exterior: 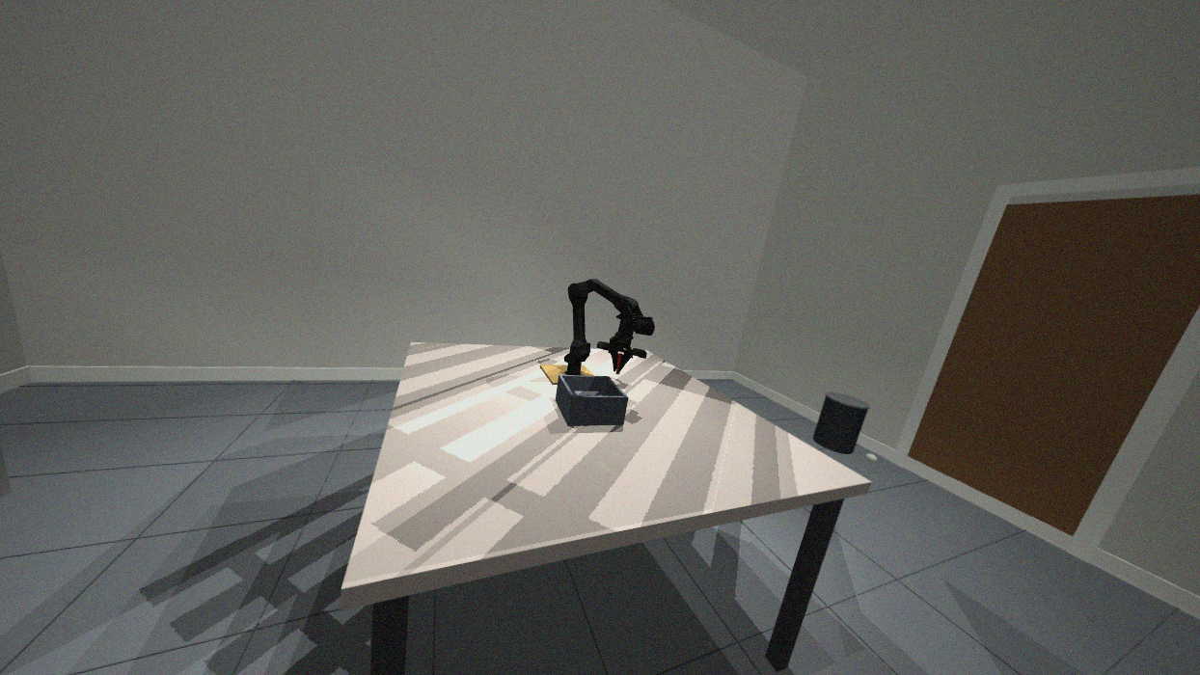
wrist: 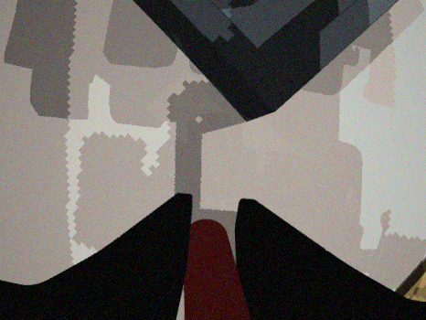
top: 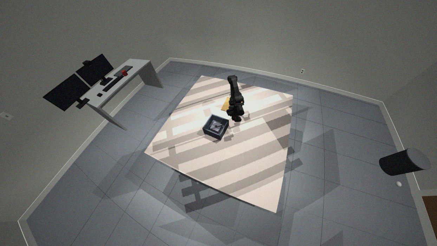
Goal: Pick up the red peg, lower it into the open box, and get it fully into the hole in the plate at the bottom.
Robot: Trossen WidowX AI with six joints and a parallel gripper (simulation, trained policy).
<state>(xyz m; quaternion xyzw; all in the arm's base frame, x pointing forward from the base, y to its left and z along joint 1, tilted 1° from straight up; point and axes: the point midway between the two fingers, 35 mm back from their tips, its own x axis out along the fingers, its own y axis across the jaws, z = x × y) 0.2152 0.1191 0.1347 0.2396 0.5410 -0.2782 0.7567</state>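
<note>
My gripper tip is 120 mm to the left of the plate, 110 mm short of it and 70 mm above it. The rest, counted from my gripper tip: dark box (120 mm to the right, 110 mm ahead, 90 mm below); then red peg (30 mm above, 10 mm to the left, 10 mm behind).
</note>
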